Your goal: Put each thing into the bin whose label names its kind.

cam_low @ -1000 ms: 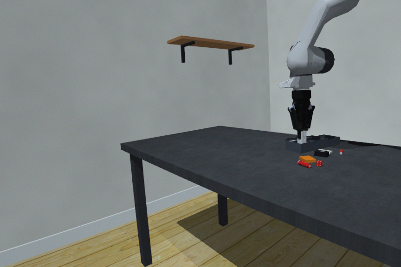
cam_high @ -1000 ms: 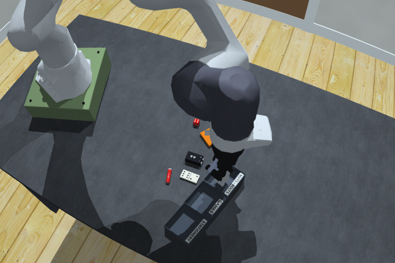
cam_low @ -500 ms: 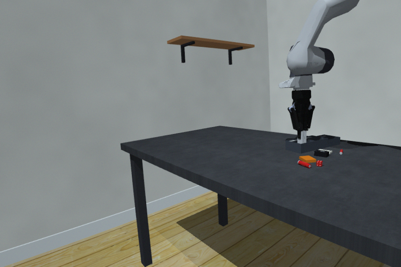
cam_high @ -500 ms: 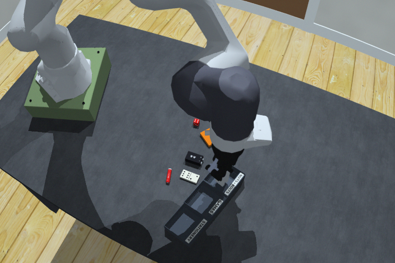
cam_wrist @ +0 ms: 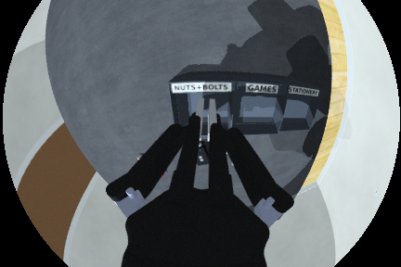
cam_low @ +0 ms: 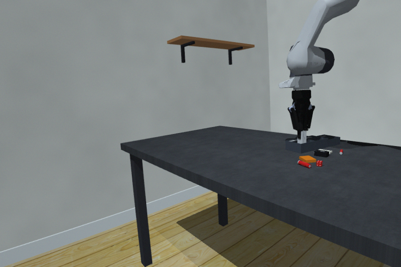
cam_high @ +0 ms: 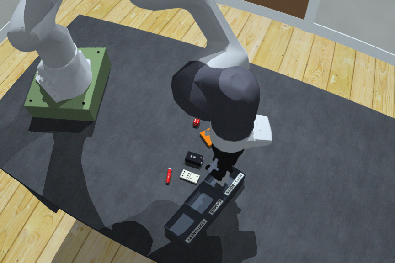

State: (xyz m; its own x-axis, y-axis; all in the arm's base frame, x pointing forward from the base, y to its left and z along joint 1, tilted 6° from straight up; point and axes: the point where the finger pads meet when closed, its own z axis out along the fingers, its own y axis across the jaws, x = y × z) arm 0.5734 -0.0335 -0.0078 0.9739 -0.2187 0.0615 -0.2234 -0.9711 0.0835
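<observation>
Now: hand 120 mm to the right of the orange block, 100 mm past it and 40 mm above it. The rest, counted from my hand: bin tray (80 mm to the right, 30 mm below, 10 mm behind); then black 9V battery (90 mm behind, 40 mm below, 30 mm to the left); then white domino (90 mm behind, 40 mm below, 30 mm to the right).
</observation>
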